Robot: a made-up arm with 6 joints. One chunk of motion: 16 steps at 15 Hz.
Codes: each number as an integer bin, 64 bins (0 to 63) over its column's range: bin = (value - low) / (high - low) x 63, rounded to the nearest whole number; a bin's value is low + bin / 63 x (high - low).
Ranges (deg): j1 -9..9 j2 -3..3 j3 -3..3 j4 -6..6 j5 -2..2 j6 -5..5
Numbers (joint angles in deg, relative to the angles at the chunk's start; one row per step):
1: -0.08 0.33 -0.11 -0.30 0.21 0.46
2: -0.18 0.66 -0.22 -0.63 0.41 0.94
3: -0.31 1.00 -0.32 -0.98 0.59 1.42
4: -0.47 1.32 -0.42 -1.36 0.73 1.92
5: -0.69 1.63 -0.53 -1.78 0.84 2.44
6: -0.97 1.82 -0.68 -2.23 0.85 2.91
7: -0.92 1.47 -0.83 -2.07 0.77 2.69
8: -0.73 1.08 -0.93 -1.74 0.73 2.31
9: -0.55 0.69 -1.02 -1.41 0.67 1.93
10: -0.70 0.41 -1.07 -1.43 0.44 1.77
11: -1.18 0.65 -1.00 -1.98 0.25 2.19
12: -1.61 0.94 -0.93 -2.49 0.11 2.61
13: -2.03 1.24 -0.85 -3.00 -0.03 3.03
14: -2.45 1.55 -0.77 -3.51 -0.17 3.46
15: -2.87 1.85 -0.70 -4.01 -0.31 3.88
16: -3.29 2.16 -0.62 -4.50 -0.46 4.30
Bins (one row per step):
1: 31 35 30 30 35 34
2: 31 38 29 28 38 37
3: 30 42 28 26 41 40
4: 30 45 27 24 43 44
5: 29 49 26 22 45 47
6: 28 51 24 20 45 50
7: 28 47 23 21 44 48
8: 29 43 22 22 43 46
9: 30 39 21 24 42 44
10: 29 36 20 24 38 43
11: 27 38 21 21 35 45
12: 26 41 22 18 33 48
13: 24 45 23 16 31 51
14: 23 48 23 13 29 53
15: 21 51 24 10 27 56
16: 20 54 25 8 24 59

